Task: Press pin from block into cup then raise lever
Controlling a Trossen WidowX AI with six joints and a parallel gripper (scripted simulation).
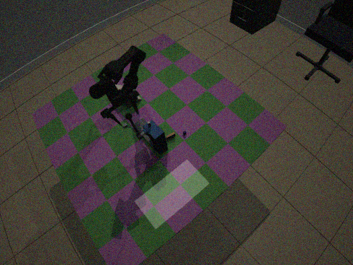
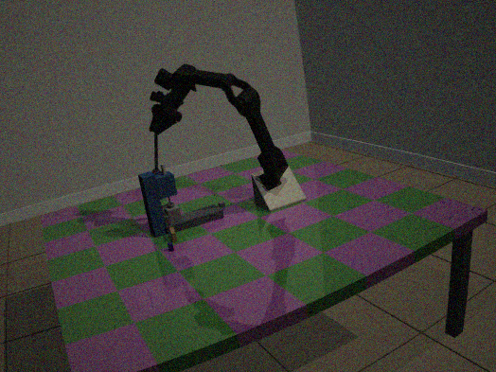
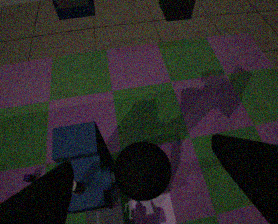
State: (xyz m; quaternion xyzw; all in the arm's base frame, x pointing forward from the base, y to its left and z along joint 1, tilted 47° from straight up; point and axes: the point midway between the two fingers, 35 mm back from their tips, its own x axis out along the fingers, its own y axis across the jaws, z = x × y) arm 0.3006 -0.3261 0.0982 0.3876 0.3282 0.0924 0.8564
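The thin lever lies 7 cm below my gripper tip and 1 cm to the left of it. Also, from my gripper tip: small purple piece (32 cm below, 24 cm to the left, 10 cm ahead); small tan piece (32 cm below, 16 cm to the left, 6 cm ahead).
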